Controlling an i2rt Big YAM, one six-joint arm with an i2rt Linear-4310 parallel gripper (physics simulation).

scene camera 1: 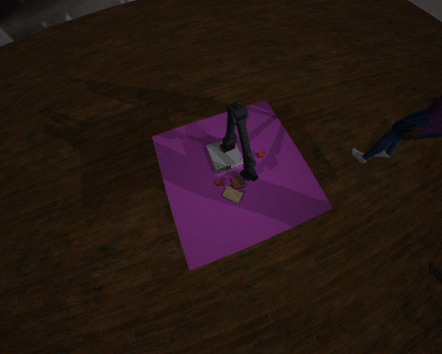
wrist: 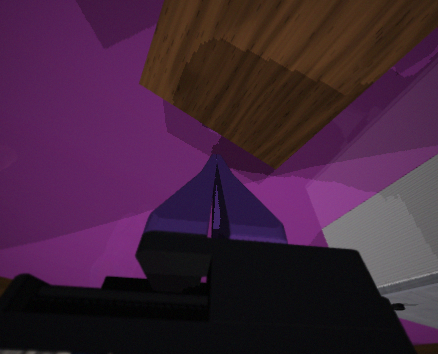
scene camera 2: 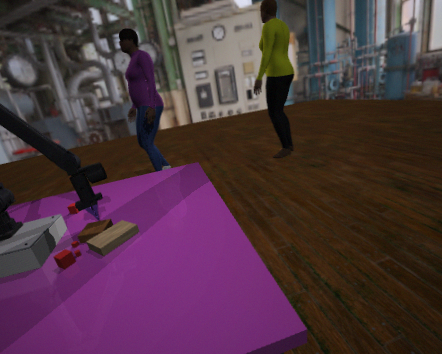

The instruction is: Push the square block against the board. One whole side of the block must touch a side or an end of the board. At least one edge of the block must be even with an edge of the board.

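Places are measured from the arm's base along level axes (x back, y right, z up), in millimetres.
Where they show: gripper, fingertip midpoint: (scene camera 1: 245, 179) (wrist: 215, 161) (scene camera 2: 98, 219); arm's base, link origin: (scene camera 1: 227, 146) (scene camera 2: 5, 234).
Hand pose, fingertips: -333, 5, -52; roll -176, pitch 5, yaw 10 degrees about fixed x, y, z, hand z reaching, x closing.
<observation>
Each offset is from my fingertips to the centre of the thing, as dx, dy, dz. Level surfaces: height alone.
The square brown block @(+6, +71, -10) (scene camera 1: 238, 183) (scene camera 2: 95, 230) (wrist: 280, 65) lies flat between the robot's base and the pale wooden board @(-65, +164, -10) (scene camera 1: 233, 195) (scene camera 2: 114, 237). In scene camera 1 the block looks turned relative to the board, with its near corner close to the board's long side; whether they touch cannot be told. The board does not show in the wrist view. My gripper (scene camera 2: 97, 218) (wrist: 215, 161) is shut and empty. Its purple tips point down on the side of the block away from the board, a little apart from the block's near edge in the wrist view.
The grey base plate (scene camera 1: 224, 159) (scene camera 2: 30, 250) (wrist: 400, 225) is beside the block. A red cube @(+87, +221, -6) (scene camera 1: 218, 182) (scene camera 2: 65, 259) and two small red pieces lie near the board's base-side end. Another red cube @(+145, -248, -6) (scene camera 1: 260, 154) (scene camera 2: 73, 208) lies behind the gripper. All are on the purple table @(dz -26) (scene camera 1: 200, 240) (scene camera 2: 200, 280).
</observation>
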